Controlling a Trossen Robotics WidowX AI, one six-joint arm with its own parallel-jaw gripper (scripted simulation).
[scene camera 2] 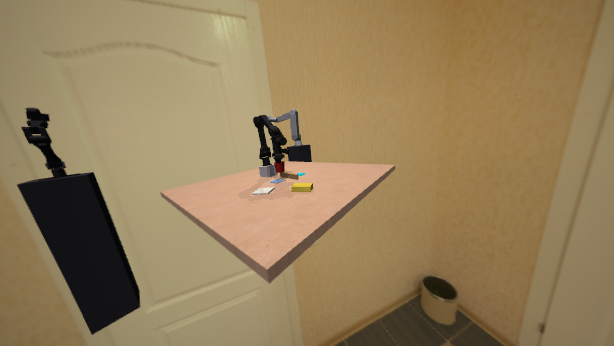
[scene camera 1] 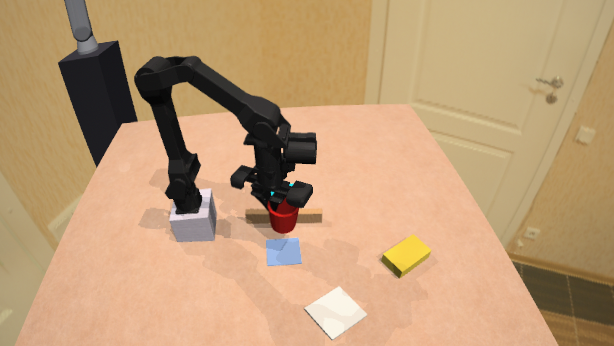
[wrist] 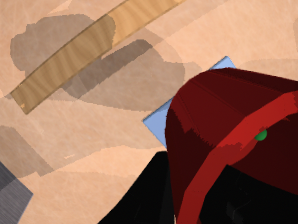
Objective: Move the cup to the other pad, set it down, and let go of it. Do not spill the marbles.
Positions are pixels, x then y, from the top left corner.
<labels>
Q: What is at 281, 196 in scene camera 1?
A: My gripper.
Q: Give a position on a red cup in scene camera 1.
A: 283, 221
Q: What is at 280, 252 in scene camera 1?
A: A blue pad.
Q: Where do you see a red cup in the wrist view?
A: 213, 119
</labels>
